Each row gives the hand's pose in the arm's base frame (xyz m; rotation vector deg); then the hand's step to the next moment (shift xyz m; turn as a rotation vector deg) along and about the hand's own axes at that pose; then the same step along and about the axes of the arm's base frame.
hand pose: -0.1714 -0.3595 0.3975 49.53 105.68 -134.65
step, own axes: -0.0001 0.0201 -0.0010 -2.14 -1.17 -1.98
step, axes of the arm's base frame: 0.0076 -0.0051 -0.0179 2.19 1.48 1.70
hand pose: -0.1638 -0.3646 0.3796 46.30 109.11 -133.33
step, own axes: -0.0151 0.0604 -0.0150 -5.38 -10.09 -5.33
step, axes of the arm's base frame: 0.0391 -0.0059 -0.0504 3.22 5.85 10.70
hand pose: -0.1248 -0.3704 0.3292 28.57 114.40 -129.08
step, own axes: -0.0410 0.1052 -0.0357 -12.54 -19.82 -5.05
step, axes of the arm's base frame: 0.0746 0.0141 -0.0909 7.19 5.90 22.11
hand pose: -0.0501 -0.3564 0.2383 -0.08 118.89 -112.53
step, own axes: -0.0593 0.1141 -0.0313 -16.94 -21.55 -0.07
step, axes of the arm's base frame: 0.0724 0.0505 -0.0986 12.10 1.76 24.53
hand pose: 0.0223 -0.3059 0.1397 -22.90 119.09 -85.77
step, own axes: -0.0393 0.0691 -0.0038 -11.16 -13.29 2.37
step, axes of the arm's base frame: 0.0346 0.0472 -0.0540 9.45 -0.42 14.74
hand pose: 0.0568 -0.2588 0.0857 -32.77 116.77 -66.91
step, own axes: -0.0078 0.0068 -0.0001 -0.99 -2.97 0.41
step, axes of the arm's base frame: 0.0048 0.0086 -0.0031 1.04 -1.03 2.80
